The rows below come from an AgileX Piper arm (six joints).
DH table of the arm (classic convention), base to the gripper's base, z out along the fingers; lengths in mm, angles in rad. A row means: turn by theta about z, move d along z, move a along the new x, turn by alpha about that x. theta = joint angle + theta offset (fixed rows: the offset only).
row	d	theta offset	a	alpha
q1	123	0	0	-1.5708
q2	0	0.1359	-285	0
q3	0	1.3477	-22	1.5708
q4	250.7	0	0	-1.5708
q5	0	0	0	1.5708
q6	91	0	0	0
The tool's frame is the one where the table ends.
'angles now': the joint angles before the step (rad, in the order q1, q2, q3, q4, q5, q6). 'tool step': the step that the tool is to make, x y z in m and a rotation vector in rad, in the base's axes. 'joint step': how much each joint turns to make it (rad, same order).
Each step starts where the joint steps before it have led.
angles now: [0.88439 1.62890 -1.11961 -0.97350 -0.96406 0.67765]
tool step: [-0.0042 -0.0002 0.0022 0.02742 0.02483 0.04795]
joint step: [0.00264 0.00155 -0.00002 -0.00219 -0.05057 0.03086]
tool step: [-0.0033 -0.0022 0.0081 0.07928 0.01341 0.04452]
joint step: [-0.00026 -0.00012 -0.00420 0.03801 -0.08166 -0.00227]
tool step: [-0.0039 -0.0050 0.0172 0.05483 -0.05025 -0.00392]
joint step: [-0.00014 -0.02924 -0.01989 0.00928 -0.01083 -0.02607]
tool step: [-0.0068 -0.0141 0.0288 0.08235 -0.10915 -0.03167]
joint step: [-0.01088 -0.06380 -0.02311 0.00383 -0.00377 -0.06121]
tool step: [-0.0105 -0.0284 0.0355 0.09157 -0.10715 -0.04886]
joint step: [-0.03413 -0.10586 -0.00806 -0.00163 0.00003 -0.03552]
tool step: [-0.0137 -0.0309 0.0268 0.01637 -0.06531 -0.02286]
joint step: [-0.04963 -0.11182 -0.00155 -0.06913 0.01406 0.06648]
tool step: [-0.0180 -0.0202 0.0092 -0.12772 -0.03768 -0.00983]
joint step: [-0.02727 -0.09942 -0.00002 -0.20174 0.05940 0.17332]
